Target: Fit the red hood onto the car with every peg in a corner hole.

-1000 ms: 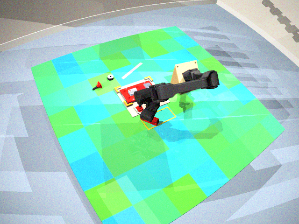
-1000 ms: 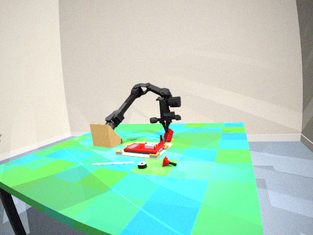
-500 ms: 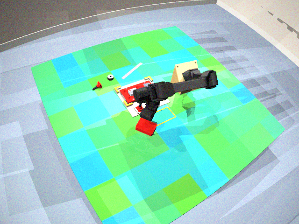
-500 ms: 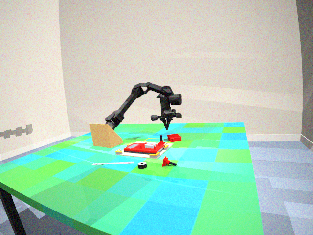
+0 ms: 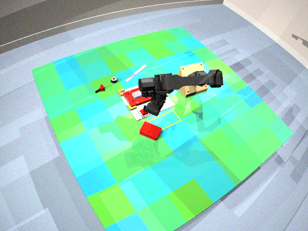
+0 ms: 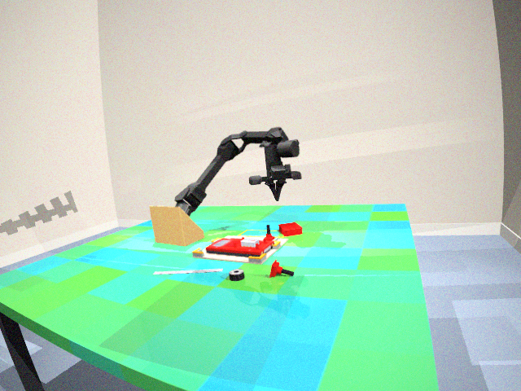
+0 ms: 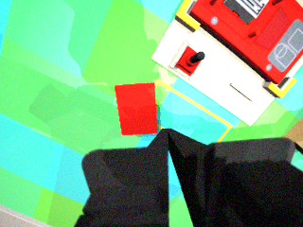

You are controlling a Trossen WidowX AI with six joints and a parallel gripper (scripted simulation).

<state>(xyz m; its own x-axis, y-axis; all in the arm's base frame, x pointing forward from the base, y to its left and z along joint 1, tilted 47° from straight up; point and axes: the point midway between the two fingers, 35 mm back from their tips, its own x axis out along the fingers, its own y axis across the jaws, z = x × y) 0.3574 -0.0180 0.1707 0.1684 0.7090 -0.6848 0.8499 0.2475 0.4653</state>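
The red hood lies 110 mm below my gripper tip, 30 mm ahead of it and 20 mm to the left of it. From my gripper tip the other things lie so: black-and-white wheel (400 mm to the right, 120 mm below).
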